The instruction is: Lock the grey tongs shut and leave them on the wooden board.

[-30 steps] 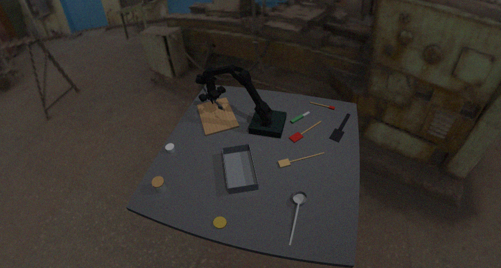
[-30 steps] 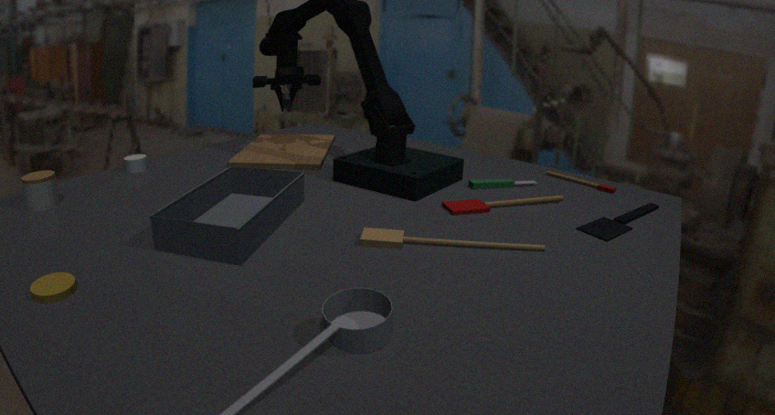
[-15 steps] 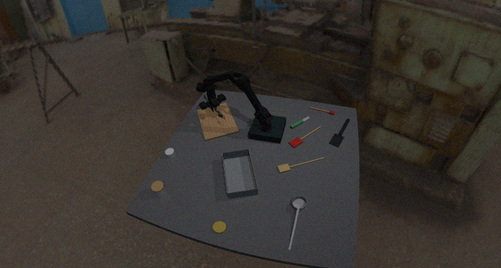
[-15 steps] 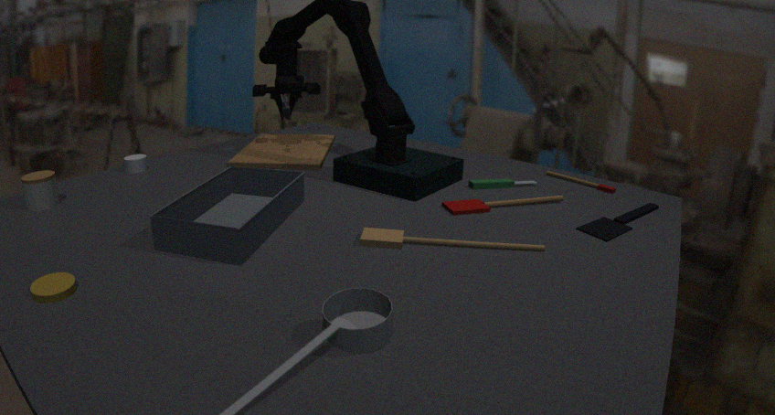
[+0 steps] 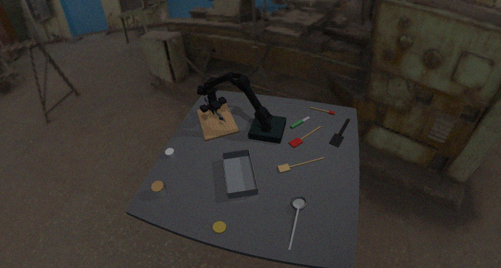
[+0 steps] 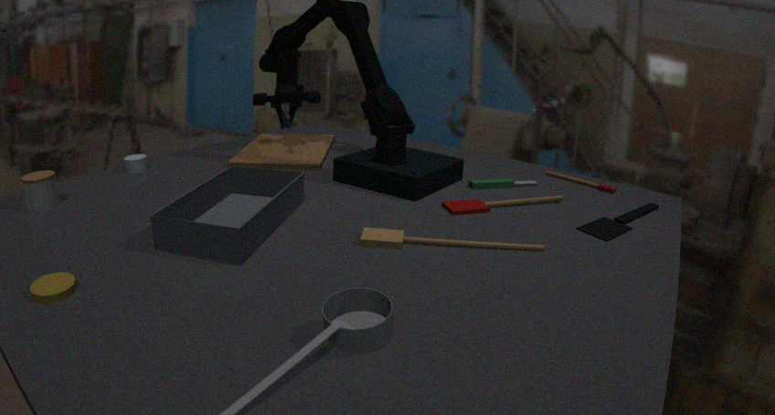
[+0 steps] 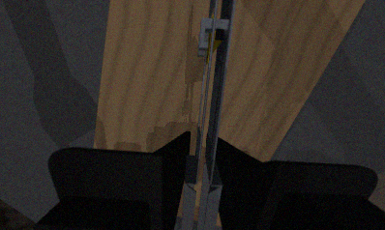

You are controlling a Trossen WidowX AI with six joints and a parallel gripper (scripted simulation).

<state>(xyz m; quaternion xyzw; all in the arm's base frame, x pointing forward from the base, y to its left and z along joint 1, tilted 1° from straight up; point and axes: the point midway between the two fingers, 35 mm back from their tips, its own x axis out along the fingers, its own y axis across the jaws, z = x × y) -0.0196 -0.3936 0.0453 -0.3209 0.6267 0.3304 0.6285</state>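
Right now the wooden board is 60 mm below my gripper tip. Also, from my gripper tip: white puck 420 mm ahead, 140 mm to the right, 50 mm below; roasting tin 410 mm ahead, 360 mm to the left, 40 mm below; green-handled tool 590 mm to the left, 170 mm behind, 60 mm below.
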